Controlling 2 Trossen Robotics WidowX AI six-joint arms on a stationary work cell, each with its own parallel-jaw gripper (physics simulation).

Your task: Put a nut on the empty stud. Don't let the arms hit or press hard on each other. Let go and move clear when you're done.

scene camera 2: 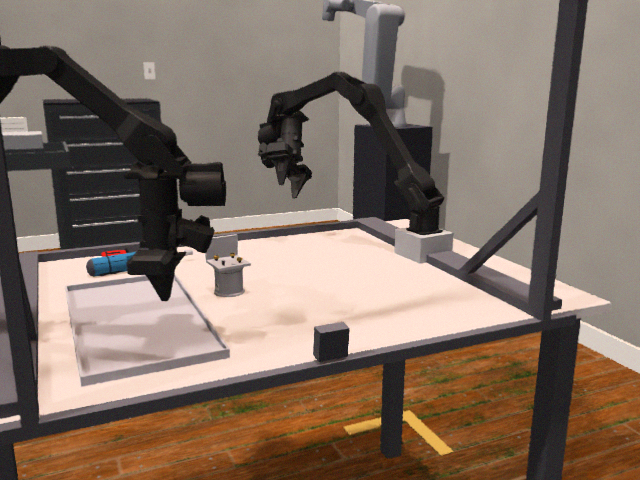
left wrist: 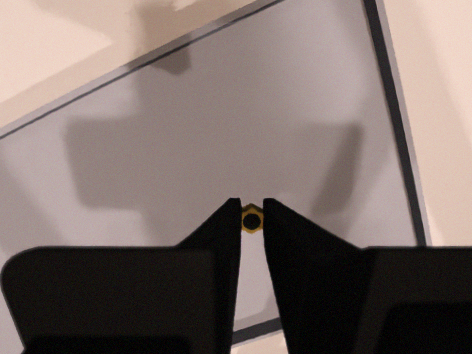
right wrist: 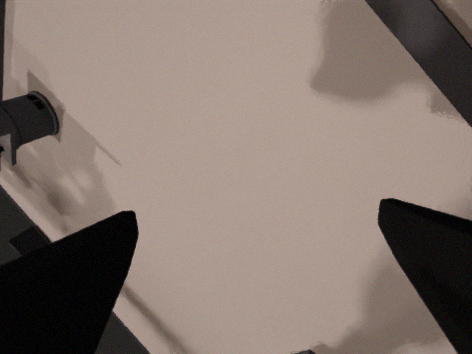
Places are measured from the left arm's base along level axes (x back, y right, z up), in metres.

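Where they show: left gripper, fingertip midpoint: (scene camera 2: 165,299) (left wrist: 251,209); right gripper, fingertip midpoint: (scene camera 2: 287,191) (right wrist: 257,216); right arm's base, origin of the base link: (scene camera 2: 424,230).
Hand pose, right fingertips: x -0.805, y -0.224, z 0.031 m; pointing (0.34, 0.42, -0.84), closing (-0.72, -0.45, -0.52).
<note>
Each offset is from my right fingertips to the centre of the thing.
A brass hex nut {dz -0.055, dx +0.505, dy +0.417 m} (left wrist: 251,219) is held between the fingertips of my left gripper (left wrist: 251,209) (scene camera 2: 164,298), which is shut on it above the grey tray {dz -0.125, dx +0.515, dy +0.304 m} (scene camera 2: 155,368) (left wrist: 398,125). The nut's hole faces the left wrist camera. A grey round stand (scene camera 2: 229,281) (right wrist: 31,120) with a flat top plate stands to the right of the tray in scene camera 2. Several small brass nuts and a dark stud show on its top; which stud is empty is too small to tell surely. My right gripper (scene camera 2: 288,188) (right wrist: 257,216) is open and empty, high above the table's far side.
A blue cylinder {dz -0.113, dx +0.401, dy +0.010 m} (scene camera 2: 109,264) with a red part lies behind the tray. A black box {dz -0.102, dx +0.319, dy +0.626 m} (scene camera 2: 331,342) stands at the table's front edge. A grey upright panel {dz -0.050, dx +0.310, dy +0.261 m} (scene camera 2: 223,246) rises behind the stand's top. Dark frame posts (scene camera 2: 557,155) stand at the table's sides.
</note>
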